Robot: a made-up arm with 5 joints.
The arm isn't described. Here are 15 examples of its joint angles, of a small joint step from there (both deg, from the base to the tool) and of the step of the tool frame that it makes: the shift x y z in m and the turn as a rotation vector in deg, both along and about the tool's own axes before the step.
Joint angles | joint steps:
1: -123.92 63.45 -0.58 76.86 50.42 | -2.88 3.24 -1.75 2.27 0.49
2: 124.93 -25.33 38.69 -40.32 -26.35 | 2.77 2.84 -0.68 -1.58 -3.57
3: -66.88 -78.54 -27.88 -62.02 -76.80 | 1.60 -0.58 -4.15 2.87 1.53
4: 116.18 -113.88 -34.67 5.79 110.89 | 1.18 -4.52 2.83 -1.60 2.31
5: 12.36 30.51 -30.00 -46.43 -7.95 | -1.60 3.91 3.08 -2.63 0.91
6: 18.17 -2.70 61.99 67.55 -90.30 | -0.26 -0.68 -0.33 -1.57 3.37
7: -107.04 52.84 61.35 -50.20 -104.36 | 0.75 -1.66 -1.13 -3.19 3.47
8: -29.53 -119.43 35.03 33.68 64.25 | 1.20 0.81 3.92 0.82 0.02
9: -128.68 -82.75 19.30 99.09 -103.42 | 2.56 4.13 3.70 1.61 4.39
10: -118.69 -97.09 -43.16 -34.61 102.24 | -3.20 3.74 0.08 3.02 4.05
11: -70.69 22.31 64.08 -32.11 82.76 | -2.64 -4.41 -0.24 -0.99 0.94
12: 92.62 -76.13 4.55 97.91 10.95 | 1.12 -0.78 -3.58 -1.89 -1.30
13: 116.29 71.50 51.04 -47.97 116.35 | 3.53 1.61 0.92 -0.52 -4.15
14: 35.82 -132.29 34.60 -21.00 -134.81 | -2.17 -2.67 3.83 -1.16 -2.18
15: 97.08 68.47 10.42 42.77 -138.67 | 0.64 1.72 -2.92 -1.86 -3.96
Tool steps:
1: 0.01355 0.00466 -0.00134 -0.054 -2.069 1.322
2: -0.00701 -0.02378 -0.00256 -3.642 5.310 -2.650
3: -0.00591 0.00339 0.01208 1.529 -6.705 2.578
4: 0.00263 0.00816 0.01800 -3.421 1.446 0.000
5: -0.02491 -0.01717 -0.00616 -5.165 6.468 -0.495
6: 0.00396 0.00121 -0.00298 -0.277 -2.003 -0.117
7: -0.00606 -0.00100 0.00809 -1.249 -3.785 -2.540
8: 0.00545 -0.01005 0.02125 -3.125 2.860 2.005
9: -0.02842 0.00687 0.01051 -2.043 -3.190 -6.324
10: 0.00190 -0.01451 -0.01201 0.749 -8.386 2.313
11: 0.00169 0.02329 0.00015 5.012 -0.554 -1.358
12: -0.00697 0.00285 -0.00838 1.561 2.198 -1.040
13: -0.00514 -0.00880 -0.00984 -2.391 3.277 1.779
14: 0.00122 -0.00070 0.00436 -1.051 4.231 -2.243
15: -0.00646 0.00001 0.01157 -1.323 2.610 -2.040
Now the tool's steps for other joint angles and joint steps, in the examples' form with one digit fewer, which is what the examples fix.
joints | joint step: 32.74 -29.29 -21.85 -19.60 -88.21 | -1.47 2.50 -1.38 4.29 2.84
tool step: -0.0011 -0.0050 0.0073 2.24 -7.49 0.11
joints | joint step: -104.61 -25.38 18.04 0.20 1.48 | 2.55 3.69 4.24 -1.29 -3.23
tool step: -0.0203 -0.0325 0.0158 -6.78 8.46 0.75
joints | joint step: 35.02 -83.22 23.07 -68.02 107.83 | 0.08 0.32 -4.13 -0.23 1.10
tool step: 0.0081 -0.0048 -0.0153 -1.38 -4.56 0.48
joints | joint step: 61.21 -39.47 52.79 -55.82 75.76 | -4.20 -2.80 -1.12 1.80 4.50
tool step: 0.0256 0.0262 -0.0173 1.52 -9.89 -4.82
